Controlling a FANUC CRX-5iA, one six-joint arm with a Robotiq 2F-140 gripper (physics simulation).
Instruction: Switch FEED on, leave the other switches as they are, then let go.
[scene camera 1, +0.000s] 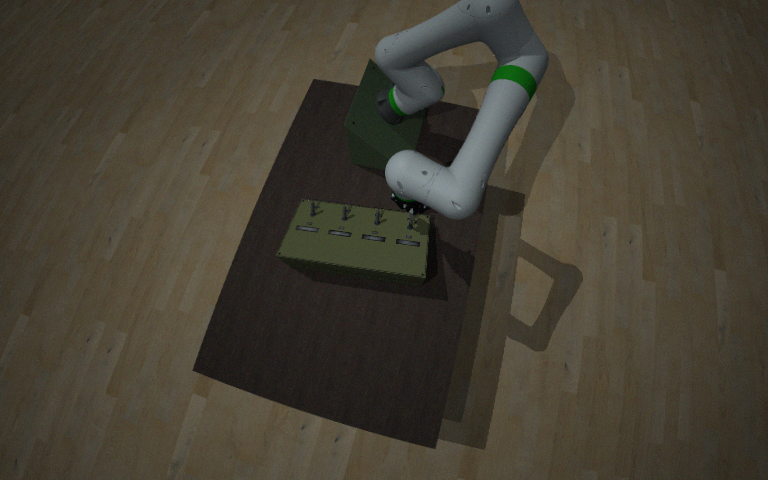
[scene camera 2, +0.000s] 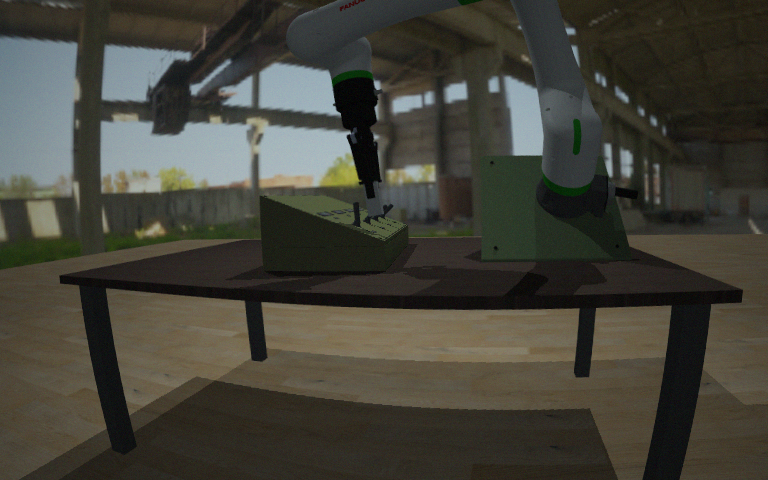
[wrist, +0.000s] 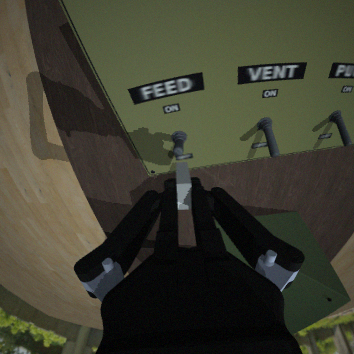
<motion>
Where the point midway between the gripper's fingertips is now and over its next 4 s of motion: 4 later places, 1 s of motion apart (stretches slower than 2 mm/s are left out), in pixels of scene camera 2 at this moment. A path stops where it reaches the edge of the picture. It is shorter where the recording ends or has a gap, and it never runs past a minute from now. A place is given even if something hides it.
My gripper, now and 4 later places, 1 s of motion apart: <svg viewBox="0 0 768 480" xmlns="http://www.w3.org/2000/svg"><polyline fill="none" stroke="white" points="376,215 386,203 354,202 344,185 375,162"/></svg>
</motion>
